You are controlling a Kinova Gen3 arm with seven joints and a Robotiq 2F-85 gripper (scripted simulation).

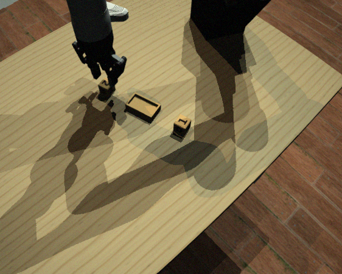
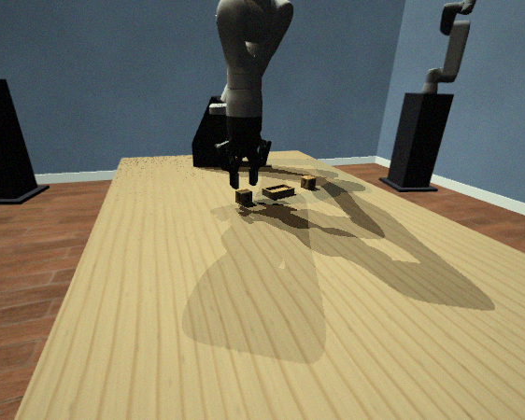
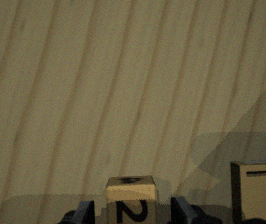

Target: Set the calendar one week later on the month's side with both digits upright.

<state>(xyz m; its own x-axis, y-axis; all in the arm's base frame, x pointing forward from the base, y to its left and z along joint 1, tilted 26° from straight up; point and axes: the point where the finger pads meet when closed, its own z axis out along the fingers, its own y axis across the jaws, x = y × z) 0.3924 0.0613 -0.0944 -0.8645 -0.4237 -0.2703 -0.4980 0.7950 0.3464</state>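
Right now the cube is 40 mm below my hand. From my hand the other things lie so: wooden tray 90 mm to the left, 50 mm below, 50 mm behind.
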